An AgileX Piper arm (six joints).
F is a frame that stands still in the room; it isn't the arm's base.
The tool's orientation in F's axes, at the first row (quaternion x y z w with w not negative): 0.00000 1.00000 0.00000 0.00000
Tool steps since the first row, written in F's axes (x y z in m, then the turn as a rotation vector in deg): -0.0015 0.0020 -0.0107 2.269 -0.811 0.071; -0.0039 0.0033 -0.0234 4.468 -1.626 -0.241; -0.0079 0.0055 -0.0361 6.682 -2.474 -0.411; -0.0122 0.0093 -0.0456 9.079 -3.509 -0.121; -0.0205 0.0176 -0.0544 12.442 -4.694 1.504; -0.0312 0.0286 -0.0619 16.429 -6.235 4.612; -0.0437 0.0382 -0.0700 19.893 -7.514 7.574; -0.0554 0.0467 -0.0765 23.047 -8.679 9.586; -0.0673 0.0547 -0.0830 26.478 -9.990 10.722; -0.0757 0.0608 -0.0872 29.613 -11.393 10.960; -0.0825 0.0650 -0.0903 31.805 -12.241 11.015
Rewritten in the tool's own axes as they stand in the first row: 0.0015 0.0020 0.0107 -2.269 -0.811 -0.071; 0.0039 0.0033 0.0234 -4.468 -1.626 0.241; 0.0079 0.0055 0.0361 -6.682 -2.474 0.411; 0.0122 0.0093 0.0456 -9.079 -3.509 0.121; 0.0205 0.0176 0.0544 -12.442 -4.694 -1.504; 0.0312 0.0286 0.0619 -16.429 -6.235 -4.612; 0.0437 0.0382 0.0700 -19.893 -7.514 -7.574; 0.0554 0.0467 0.0765 -23.047 -8.679 -9.586; 0.0673 0.0547 0.0830 -26.478 -9.990 -10.722; 0.0757 0.0608 0.0872 -29.613 -11.393 -10.960; 0.0825 0.0650 0.0903 -31.805 -12.241 -11.015
